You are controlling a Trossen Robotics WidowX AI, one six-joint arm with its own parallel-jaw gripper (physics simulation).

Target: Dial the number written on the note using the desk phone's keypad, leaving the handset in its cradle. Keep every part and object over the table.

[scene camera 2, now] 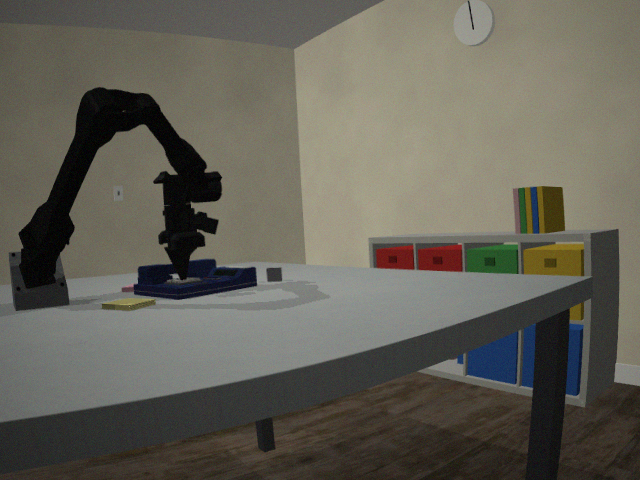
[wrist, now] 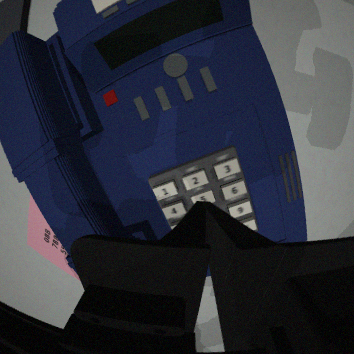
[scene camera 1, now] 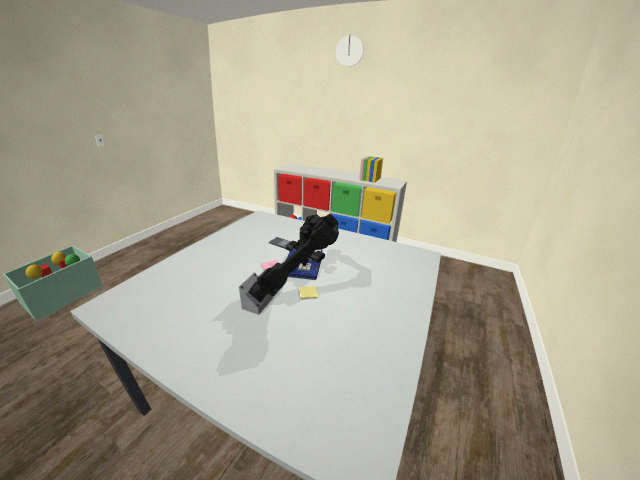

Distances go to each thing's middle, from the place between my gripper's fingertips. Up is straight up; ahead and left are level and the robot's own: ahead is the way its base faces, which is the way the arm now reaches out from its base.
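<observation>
Relative to the blue desk phone point(scene camera 2: 222, 279), my hand is 1 cm above, 2 cm to the right and 4 cm short of it. Handset point(scene camera 2: 160, 270), from my hand: 3 cm ahead, 1 cm above, 7 cm to the left.
</observation>
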